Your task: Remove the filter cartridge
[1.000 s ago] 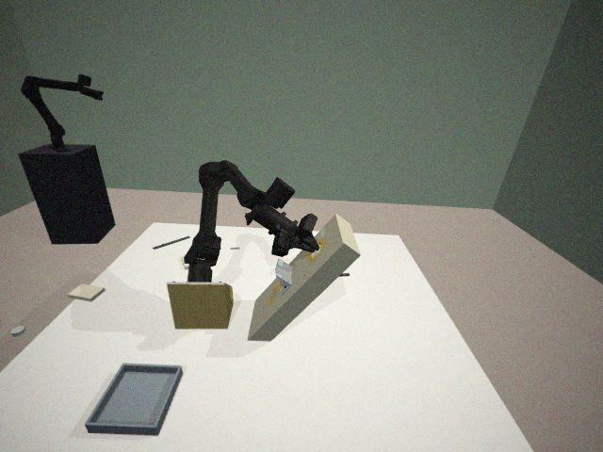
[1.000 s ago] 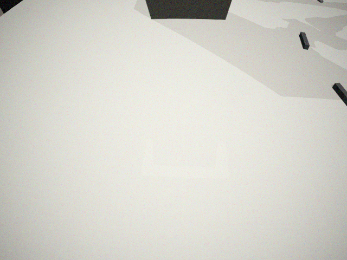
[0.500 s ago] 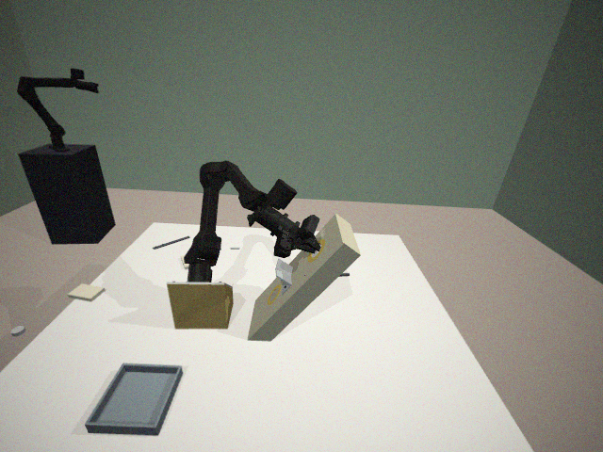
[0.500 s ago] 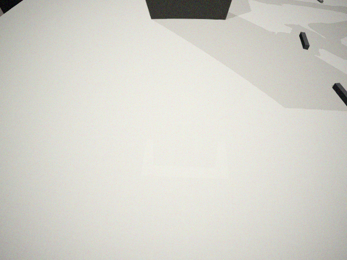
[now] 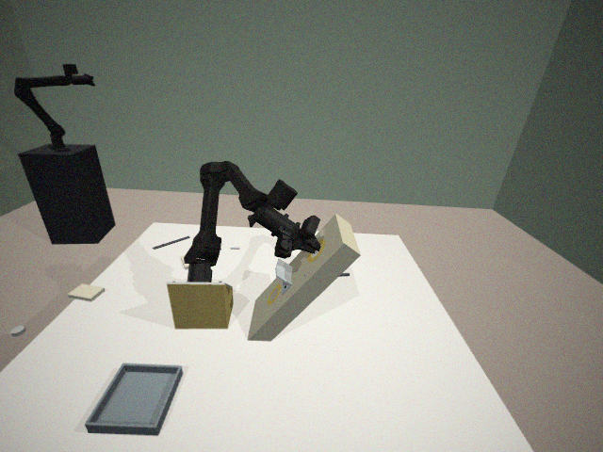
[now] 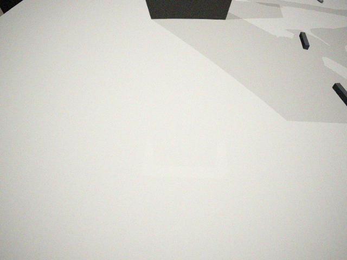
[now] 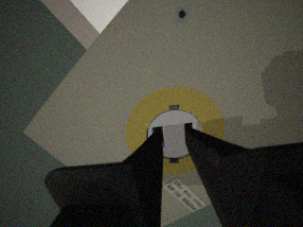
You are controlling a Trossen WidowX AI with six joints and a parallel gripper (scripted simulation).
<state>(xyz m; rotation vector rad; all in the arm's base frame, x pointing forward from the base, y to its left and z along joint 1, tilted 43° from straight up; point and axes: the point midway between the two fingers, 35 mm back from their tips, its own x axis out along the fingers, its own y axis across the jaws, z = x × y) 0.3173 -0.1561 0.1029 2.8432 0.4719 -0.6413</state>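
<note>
The white round filter cartridge lies 1 cm below my gripper tip and 1 cm ahead of it. Also, from my gripper tip: small grey flap: 10 cm below, 9 cm behind, 1 cm to the left; tray: 46 cm behind, 26 cm below, 22 cm to the right.
</note>
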